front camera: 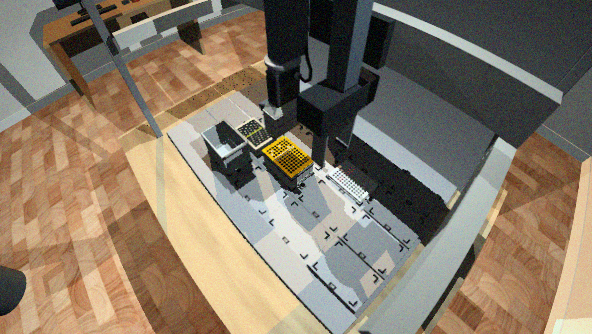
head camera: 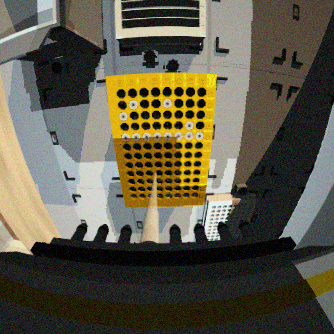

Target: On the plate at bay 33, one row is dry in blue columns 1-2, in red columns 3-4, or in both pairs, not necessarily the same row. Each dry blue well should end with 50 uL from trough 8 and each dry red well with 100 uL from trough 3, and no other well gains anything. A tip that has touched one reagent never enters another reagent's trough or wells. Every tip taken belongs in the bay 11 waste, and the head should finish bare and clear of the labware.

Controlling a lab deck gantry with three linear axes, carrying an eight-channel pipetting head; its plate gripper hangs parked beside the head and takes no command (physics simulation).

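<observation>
The pipetting head (front camera: 282,85) (head camera: 165,252) is raised high. One long tan tip (head camera: 152,215) hangs from its fourth nozzle from the left in the head view; the other nozzles look bare. The yellow tip rack (front camera: 287,156) (head camera: 162,82) shows tips filling its fifth line and a few scattered tips above it. The white well plate (front camera: 350,184) (head camera: 218,217) shows faint red marks; its well contents are too small to read. The trough holder (front camera: 254,133) (head camera: 160,33) stands beyond the rack. The parked plate gripper (front camera: 331,156) is open and empty, high beside the head.
The tall grey waste bin (front camera: 231,161) (head camera: 80,32) stands beside the trough holder and the rack. The dark gantry column (front camera: 349,45) rises behind the deck. A grey rail (front camera: 470,220) runs along the right side.
</observation>
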